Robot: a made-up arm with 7 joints.
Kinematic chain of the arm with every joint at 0, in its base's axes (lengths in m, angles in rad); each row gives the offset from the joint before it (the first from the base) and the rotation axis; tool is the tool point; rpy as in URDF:
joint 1: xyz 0 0 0.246 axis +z
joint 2: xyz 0 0 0 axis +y
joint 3: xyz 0 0 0.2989 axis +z
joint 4: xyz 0.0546 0 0 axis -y
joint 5: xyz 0.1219 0 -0.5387 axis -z
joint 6: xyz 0 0 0 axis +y
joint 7: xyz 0.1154 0 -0.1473 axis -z
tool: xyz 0 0 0 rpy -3.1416 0 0
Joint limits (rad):
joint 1: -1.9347..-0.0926
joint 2: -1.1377..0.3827
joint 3: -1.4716..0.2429
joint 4: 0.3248..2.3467
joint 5: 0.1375..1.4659
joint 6: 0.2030..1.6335
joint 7: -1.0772..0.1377
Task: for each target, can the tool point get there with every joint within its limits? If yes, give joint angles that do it. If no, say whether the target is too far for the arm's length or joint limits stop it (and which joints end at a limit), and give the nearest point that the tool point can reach.
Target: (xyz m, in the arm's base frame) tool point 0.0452 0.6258 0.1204
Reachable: no: joint limits stop it (at a limit: joint 1, joint 2, joint 3, joint 4, joint 6) | nearest point 0.1909 0.2123 -0.1285 | short by 0.504 m
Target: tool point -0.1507 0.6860 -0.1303
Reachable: no: joint limits stop it (at a limit: joint 1, joint 2, joint 3, joint 4, joint 5, joint 6) | nearest point -0.3254 0.2975 -0.0431 | short by 0.435 m
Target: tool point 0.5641 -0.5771 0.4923
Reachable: yes | joints -0.2752 0.0660 -0.4911 1.3289 0.6043 0.3495 -0.2380
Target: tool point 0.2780 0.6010 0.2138
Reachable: no: joint limits stop it (at a limit: joint 1, joint 3, joint 5, joint 6) | nearest point 0.4534 0.2055 0.1831 | short by 0.434 m
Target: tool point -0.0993 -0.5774 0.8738
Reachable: yes | joints -1.6051 -0.3159 -0.1915 1.6599 0.7667 1.1812 -0.5051
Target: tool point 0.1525 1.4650 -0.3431
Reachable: no: too far | nearest point -0.1417 0.9378 0.5890 | short by 1.111 m
